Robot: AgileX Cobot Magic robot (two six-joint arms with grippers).
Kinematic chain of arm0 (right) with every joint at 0, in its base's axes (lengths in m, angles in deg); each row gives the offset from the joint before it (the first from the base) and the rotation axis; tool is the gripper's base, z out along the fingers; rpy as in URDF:
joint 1: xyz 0 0 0.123 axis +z
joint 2: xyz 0 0 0 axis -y
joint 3: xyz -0.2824 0 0.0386 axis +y
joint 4: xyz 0.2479 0 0.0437 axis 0.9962 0 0.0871
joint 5: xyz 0 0 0 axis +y
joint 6: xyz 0.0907 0 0.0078 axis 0.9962 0 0.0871
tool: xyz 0 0 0 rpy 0 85 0
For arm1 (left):
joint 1: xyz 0 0 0.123 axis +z
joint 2: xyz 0 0 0 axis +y
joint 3: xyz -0.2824 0 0.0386 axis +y
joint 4: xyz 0.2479 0 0.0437 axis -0.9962 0 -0.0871
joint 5: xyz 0 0 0 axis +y
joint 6: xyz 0.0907 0 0.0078 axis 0.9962 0 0.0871
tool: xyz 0 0 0 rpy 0 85 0
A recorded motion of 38 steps. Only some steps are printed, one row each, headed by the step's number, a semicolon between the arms.
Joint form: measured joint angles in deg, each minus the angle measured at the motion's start. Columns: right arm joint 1, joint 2, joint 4, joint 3, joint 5, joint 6; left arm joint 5, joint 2, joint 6, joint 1, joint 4, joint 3.
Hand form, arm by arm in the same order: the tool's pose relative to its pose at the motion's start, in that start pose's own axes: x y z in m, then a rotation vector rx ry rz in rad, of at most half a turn. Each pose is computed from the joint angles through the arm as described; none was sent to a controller.
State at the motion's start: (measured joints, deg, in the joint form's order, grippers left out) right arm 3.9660 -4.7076 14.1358 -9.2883 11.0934 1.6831; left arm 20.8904 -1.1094 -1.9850 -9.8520 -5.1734 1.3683
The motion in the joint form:
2: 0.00 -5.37 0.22 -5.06 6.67 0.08; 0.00 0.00 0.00 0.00 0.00 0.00
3: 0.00 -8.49 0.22 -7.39 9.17 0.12; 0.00 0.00 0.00 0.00 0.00 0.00
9: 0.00 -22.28 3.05 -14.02 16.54 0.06; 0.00 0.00 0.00 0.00 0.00 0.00
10: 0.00 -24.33 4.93 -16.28 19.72 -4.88; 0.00 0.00 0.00 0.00 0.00 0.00
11: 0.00 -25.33 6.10 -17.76 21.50 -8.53; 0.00 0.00 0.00 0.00 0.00 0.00
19: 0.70 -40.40 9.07 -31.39 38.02 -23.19; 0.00 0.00 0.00 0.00 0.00 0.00
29: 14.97 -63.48 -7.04 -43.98 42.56 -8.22; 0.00 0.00 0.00 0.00 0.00 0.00
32: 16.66 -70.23 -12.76 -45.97 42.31 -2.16; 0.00 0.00 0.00 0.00 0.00 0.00
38: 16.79 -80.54 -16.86 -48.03 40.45 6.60; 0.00 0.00 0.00 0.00 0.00 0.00
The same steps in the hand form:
2: -0.0127 0.0060 0.0061 0.0040 0.1216 0.0054; 0.0000 0.0000 0.0000 0.0000 0.0000 0.0000
3: -0.0187 0.0083 0.0111 0.0089 0.1785 0.0071; 0.0000 0.0000 0.0000 0.0000 0.0000 0.0000
9: -0.0268 0.0140 0.0411 0.0320 0.4266 0.0645; 0.0000 0.0000 0.0000 0.0000 0.0000 0.0000
10: -0.0316 0.0180 0.0447 0.0005 0.4785 0.0119; 0.0000 0.0000 0.0000 0.0000 0.0000 0.0000
11: -0.0358 0.0209 0.0464 -0.0259 0.5002 -0.0314; 0.0000 0.0000 0.0000 0.0000 0.0000 0.0000
19: -0.0596 0.0381 0.0818 -0.1872 0.7956 -0.2206; 0.0000 0.0000 0.0000 0.0000 0.0000 0.0000
29: -0.0375 0.0670 0.1577 -0.1529 1.1190 -0.3456; 0.0000 0.0000 0.0000 0.0000 0.0000 0.0000
32: -0.0193 0.0671 0.1811 -0.0660 1.1906 -0.3700; 0.0000 0.0000 0.0000 0.0000 0.0000 0.0000
38: 0.0161 0.0609 0.2149 0.0715 1.2823 -0.3205; 0.0000 0.0000 0.0000 0.0000 0.0000 0.0000

